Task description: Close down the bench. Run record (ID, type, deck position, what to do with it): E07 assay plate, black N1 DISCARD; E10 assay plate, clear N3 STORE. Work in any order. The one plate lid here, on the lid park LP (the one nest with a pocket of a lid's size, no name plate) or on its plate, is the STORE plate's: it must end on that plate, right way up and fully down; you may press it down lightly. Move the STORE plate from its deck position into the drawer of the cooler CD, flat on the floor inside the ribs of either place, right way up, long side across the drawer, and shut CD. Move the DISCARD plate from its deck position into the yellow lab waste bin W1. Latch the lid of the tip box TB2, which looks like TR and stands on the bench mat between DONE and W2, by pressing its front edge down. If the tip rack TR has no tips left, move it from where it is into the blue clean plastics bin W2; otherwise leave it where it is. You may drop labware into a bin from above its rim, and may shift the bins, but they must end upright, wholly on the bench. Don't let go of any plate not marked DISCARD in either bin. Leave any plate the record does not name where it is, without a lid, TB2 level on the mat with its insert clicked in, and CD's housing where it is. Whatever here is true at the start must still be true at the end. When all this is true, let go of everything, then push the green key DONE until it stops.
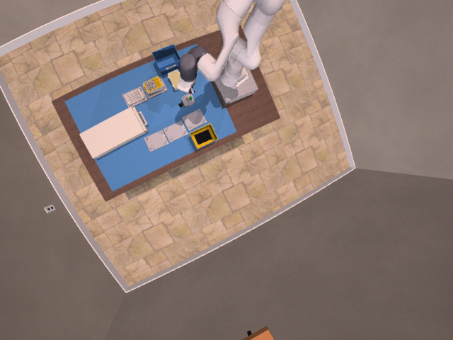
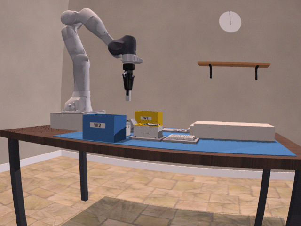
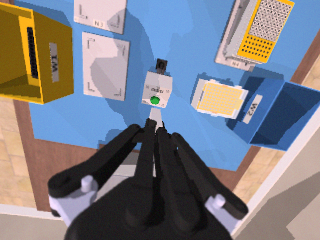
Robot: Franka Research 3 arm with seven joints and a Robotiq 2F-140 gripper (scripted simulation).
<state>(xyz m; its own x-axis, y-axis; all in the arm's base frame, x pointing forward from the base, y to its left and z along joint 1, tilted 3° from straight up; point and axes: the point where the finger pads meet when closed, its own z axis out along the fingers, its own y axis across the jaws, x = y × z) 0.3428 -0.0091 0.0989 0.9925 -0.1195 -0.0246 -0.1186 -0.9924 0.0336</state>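
The green key DONE is 16 cm below my hand. Round my hand: yellow insert (19 cm to the right, 17 cm below, 2 cm ahead); box (19 cm to the right, 18 cm below, 2 cm ahead); grey lid park nest (22 cm below, 15 cm to the left, 5 cm ahead).
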